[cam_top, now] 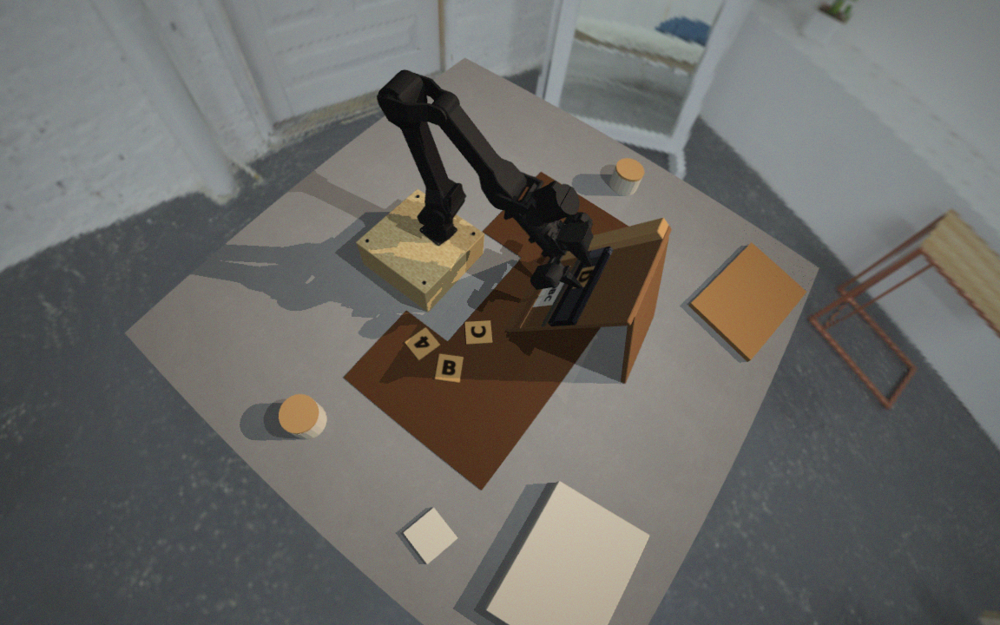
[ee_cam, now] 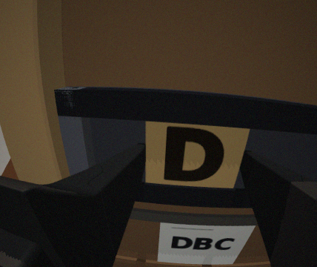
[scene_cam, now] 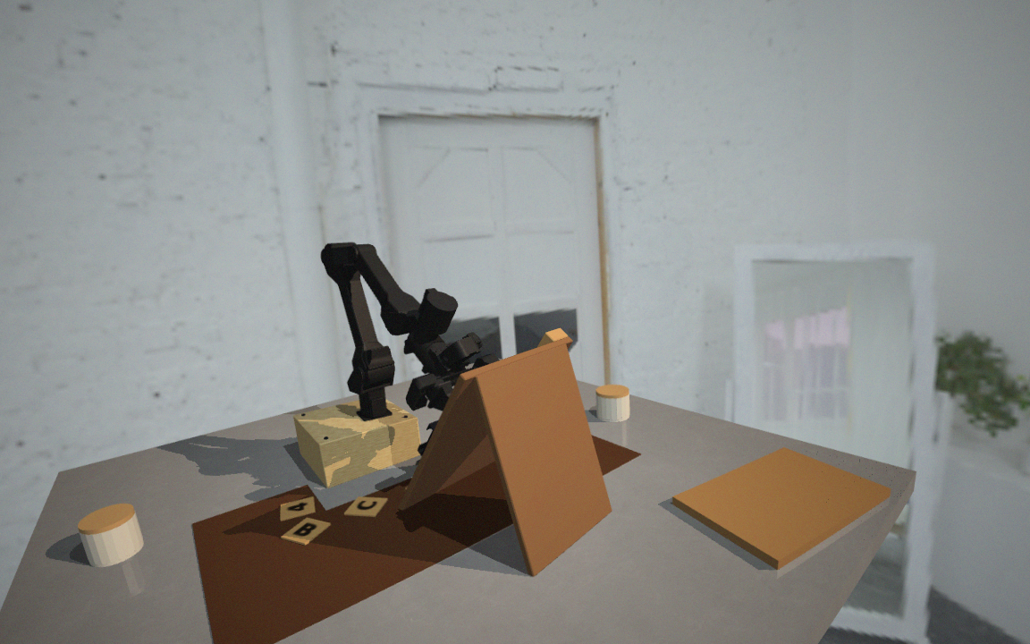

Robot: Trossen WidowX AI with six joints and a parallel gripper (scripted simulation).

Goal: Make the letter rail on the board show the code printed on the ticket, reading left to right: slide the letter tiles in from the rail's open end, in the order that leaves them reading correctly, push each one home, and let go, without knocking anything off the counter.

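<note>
Now: the white ticket 8 cm below my gripper tip, 5 cm behind it and 3 cm to the right of it. Also, from my gripper tip: brown mat (16 cm below, 14 cm behind, 9 cm to the right); D tile (right at my gripper tip); C tile (19 cm to the right, 16 cm below, 12 cm behind).
</note>
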